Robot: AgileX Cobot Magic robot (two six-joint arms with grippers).
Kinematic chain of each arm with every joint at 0, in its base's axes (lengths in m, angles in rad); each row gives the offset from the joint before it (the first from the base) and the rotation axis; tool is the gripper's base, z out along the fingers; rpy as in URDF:
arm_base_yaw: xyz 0 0 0.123 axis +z
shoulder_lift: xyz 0 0 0 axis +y
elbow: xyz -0.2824 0 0.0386 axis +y
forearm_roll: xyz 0.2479 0 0.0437 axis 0.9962 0 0.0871
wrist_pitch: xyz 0 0 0 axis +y
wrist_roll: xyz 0.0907 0 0.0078 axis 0.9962 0 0.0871
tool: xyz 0 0 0 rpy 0 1.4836 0
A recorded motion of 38 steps. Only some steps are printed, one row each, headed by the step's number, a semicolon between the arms.
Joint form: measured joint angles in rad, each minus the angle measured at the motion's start. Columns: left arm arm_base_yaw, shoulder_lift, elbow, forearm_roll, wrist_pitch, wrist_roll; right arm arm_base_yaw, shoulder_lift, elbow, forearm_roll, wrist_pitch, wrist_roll.
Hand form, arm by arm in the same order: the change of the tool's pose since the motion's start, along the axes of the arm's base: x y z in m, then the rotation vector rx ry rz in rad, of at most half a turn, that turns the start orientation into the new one. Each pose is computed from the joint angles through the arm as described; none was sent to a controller.
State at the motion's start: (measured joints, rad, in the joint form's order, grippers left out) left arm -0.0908 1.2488 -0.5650 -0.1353 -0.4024 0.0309; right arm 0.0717 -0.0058 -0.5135 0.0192 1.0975 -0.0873
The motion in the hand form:
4: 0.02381 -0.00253 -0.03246 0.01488 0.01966 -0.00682; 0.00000 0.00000 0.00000 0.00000 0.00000 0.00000
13: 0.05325 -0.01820 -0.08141 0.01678 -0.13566 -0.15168; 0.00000 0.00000 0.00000 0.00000 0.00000 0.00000
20: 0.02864 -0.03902 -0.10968 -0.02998 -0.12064 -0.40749; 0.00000 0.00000 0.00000 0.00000 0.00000 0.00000
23: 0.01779 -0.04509 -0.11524 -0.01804 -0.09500 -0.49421; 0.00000 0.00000 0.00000 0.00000 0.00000 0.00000
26: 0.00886 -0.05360 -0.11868 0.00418 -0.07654 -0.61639; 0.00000 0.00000 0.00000 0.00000 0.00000 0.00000
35: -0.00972 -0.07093 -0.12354 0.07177 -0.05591 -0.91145; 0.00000 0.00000 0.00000 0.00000 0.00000 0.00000
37: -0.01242 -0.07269 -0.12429 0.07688 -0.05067 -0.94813; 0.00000 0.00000 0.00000 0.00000 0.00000 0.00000
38: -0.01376 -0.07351 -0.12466 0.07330 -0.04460 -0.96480; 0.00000 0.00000 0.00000 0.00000 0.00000 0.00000
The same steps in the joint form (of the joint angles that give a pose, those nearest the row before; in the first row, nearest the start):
4: 0.0000 0.1707 0.0000 0.0419 -0.1491 -0.0308; 0.0000 0.0000 0.0000 0.0000 0.0000 0.0000
13: 0.0000 0.4731 0.0000 0.2461 -0.6054 -0.1354; 0.0000 0.0000 0.0000 0.0000 0.0000 0.0000
20: 0.0000 0.5477 0.0956 0.5174 -0.7855 -0.2361; 0.0000 0.0000 0.0000 0.0000 0.0000 0.0000
23: 0.0000 0.5477 0.1261 0.6068 -0.7963 -0.2403; 0.0000 0.0000 0.0000 0.0000 0.0000 0.0000
26: 0.0000 0.5478 0.1379 0.7336 -0.7986 -0.2468; 0.0000 0.0000 0.0000 0.0000 0.0000 0.0000
35: 0.0000 0.5478 0.1379 1.0397 -0.8004 -0.2554; 0.0000 0.0000 0.0000 0.0000 0.0000 0.0000
37: 0.0000 0.5477 0.1379 1.0786 -0.8004 -0.2608; 0.0000 0.0000 0.0000 0.0000 0.0000 0.0000
38: 0.0000 0.5477 0.1379 1.0976 -0.8004 -0.2703; 0.0000 0.0000 0.0000 0.0000 0.0000 0.0000

